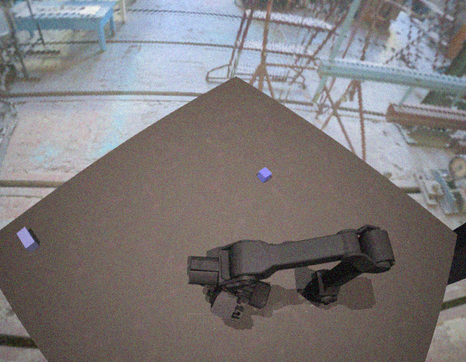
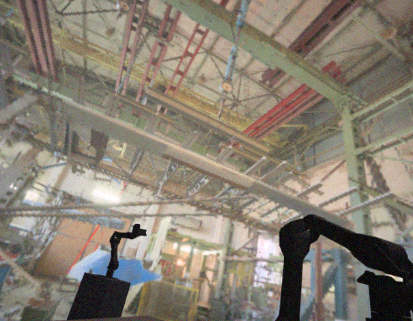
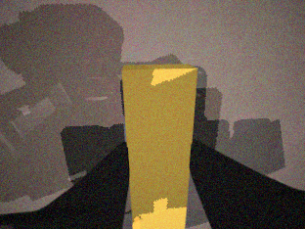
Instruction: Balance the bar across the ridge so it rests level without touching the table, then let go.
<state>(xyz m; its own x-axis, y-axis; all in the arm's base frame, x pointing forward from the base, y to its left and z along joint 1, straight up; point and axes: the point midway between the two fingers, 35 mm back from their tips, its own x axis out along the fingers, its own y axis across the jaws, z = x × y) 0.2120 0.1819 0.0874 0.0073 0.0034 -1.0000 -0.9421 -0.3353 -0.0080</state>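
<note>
My gripper tip is now 30 mm to the left of the yellow bar and 10 mm short of it.
</note>
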